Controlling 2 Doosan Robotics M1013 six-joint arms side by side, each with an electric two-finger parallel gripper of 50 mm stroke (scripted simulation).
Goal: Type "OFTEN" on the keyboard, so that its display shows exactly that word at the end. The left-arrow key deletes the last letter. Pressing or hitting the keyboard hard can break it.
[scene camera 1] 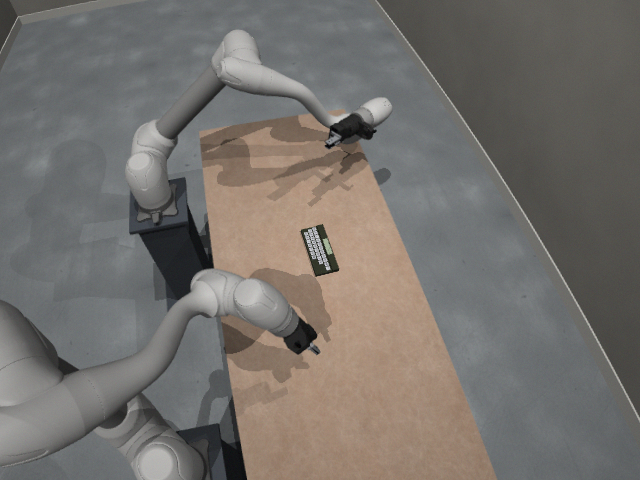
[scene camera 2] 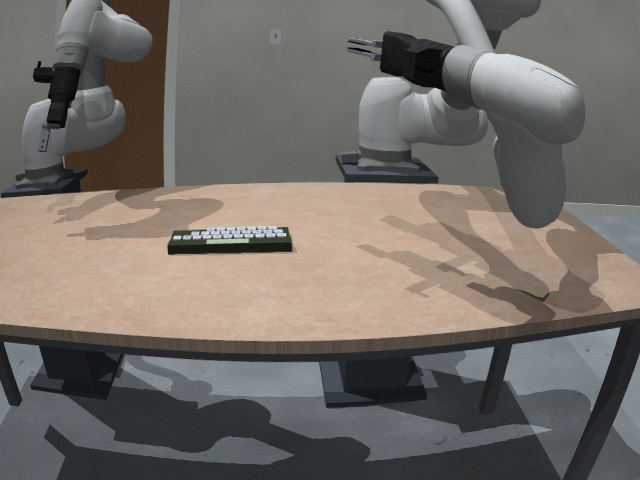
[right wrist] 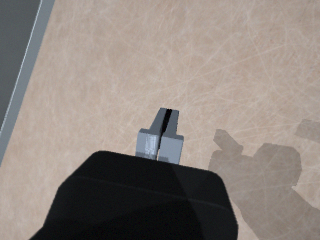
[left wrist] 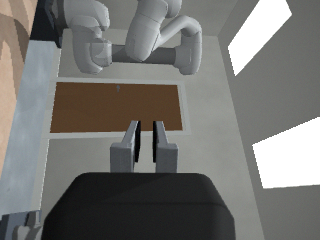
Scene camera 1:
arm pedestal: 172, 249
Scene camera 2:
my left gripper: 352, 44
my right gripper: 42, 151
arm pedestal: 360, 375
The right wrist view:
my right gripper: 167, 121
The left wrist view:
my left gripper: 146, 133
